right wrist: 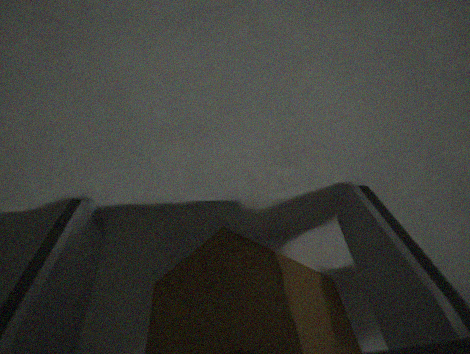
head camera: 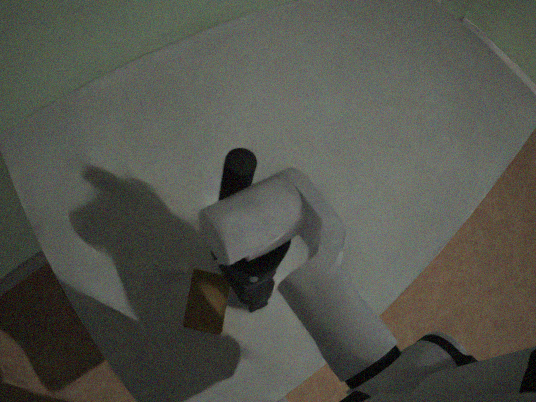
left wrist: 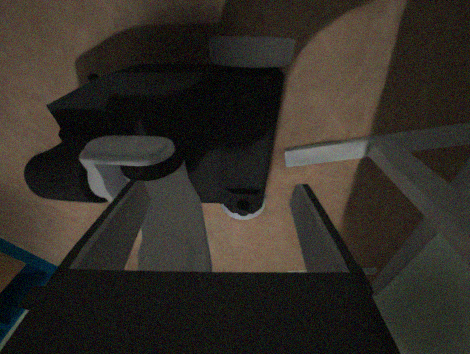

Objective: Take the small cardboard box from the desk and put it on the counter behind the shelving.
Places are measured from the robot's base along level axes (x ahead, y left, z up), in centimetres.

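Pixels of known places: left gripper, between the fingertips: [left wrist: 220, 192]; right gripper, between the fingertips: [right wrist: 225, 208] [head camera: 237, 281].
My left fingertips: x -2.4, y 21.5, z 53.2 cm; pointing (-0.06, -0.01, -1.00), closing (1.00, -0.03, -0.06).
Behind a point stands the place of what it marks.
The small cardboard box [head camera: 206, 302] @(y -12.5, x 34.7, z 77.2 cm) [right wrist: 225, 300] @(y -17.7, x 37.2, z 75.4 cm) is brown and sits on the pale grey desk [head camera: 380, 115] @(y -65.8, x 58.6, z 72.2 cm) [right wrist: 225, 100] @(y -24.0, x 37.4, z 72.1 cm), partly in the arm's shadow. My right gripper [head camera: 254, 304] [right wrist: 225, 208] @(y -19.5, x 37.1, z 72.5 cm) is open, low over the desk. In the head camera it is just right of the box. In the right wrist view the box shows at the bottom, between the lines of the spread fingers but not gripped; its near part is cut off. My left gripper [left wrist: 220, 192] @(y 21.5, x -2.4, z 53.2 cm) is open and empty, above the floor. The counter cannot be made out.
In the left wrist view, the robot's dark base [left wrist: 225, 115] @(y 13.8, x -5.6, z 19.6 cm) stands on the tan floor [left wrist: 330, 95] @(y 14.2, x 27.0, z 0.1 cm). Grey frame bars [left wrist: 405, 180] @(y -2.2, x 46.7, z 22.3 cm) are at the right, and part of a blue object [left wrist: 25, 290] @(y -161.4, x -208.1, z 24.2 cm) is at the lower left. A green wall [head camera: 75, 40] @(y -4.7, x 92.5, z 84.5 cm) lies behind the desk.
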